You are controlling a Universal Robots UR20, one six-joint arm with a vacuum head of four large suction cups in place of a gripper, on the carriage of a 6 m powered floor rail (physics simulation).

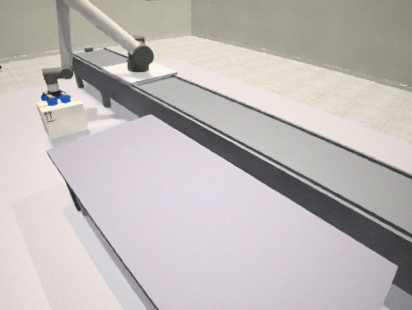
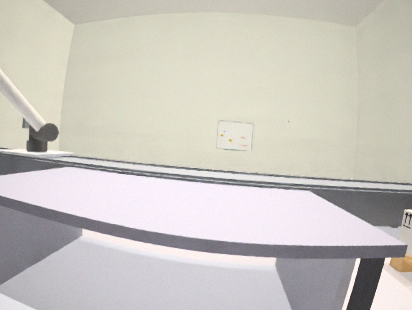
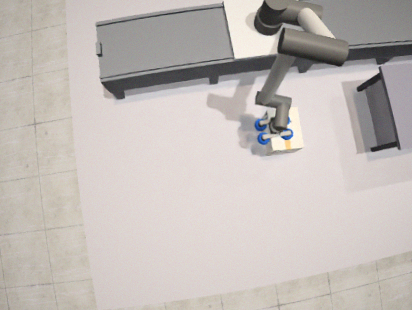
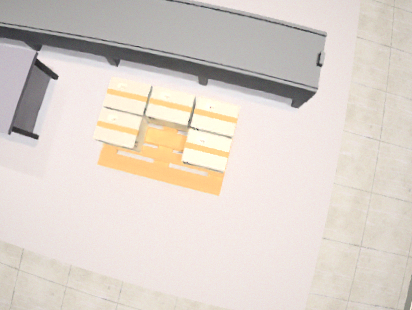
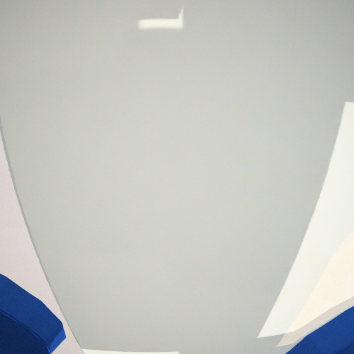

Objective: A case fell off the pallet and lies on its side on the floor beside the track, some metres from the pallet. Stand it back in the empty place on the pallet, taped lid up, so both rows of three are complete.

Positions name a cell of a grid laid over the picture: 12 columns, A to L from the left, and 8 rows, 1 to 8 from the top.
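Labels:
What I can see here is an orange pallet (image 4: E4), and it's 2.78 m from the lens.

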